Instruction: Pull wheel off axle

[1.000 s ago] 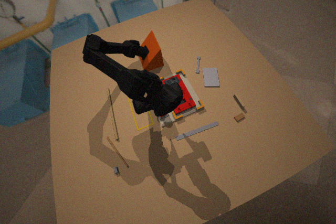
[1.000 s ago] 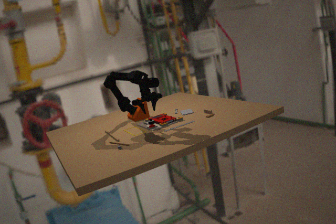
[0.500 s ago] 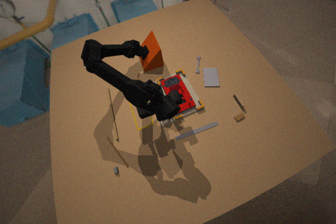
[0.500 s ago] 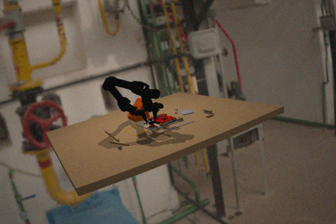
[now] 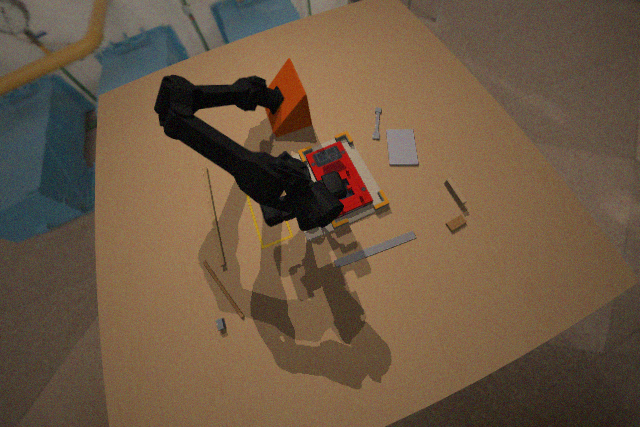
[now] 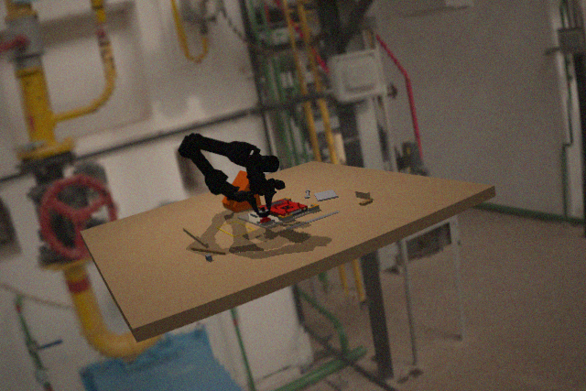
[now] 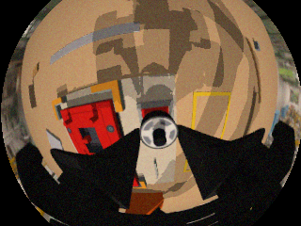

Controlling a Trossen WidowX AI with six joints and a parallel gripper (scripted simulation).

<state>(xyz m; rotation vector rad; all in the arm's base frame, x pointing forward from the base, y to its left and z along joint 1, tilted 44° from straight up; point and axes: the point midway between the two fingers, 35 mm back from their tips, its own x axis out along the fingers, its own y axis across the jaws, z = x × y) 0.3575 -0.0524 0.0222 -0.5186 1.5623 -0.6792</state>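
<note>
Right now the silver wheel is right at my gripper tip. Round my gripper tip: upright axle: right at my gripper tip; grey bar: 15 cm ahead, 11 cm to the left, 4 cm below; grey plate: 7 cm behind, 32 cm to the left, 4 cm below.
</note>
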